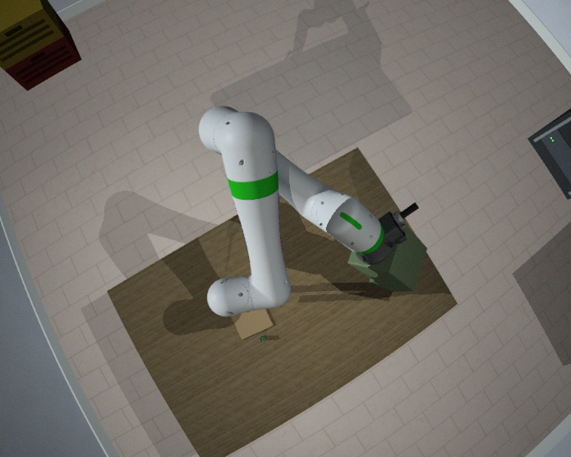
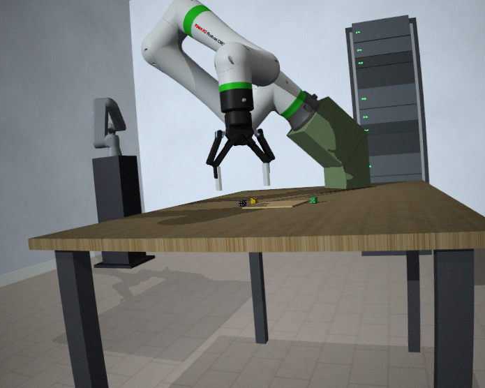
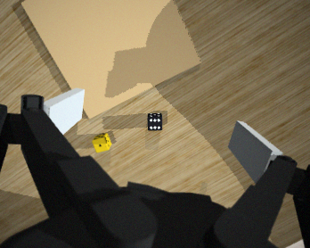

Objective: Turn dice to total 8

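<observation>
Right now the black die is 1 cm behind my hand, 1 cm to the right of it and 5 cm below it. Round my hand: tan mat 1 cm ahead, 9 cm to the left, 6 cm below; then yellow die 8 cm behind, 5 cm below; then green die 1 cm ahead, 19 cm to the left, 5 cm below.
</observation>
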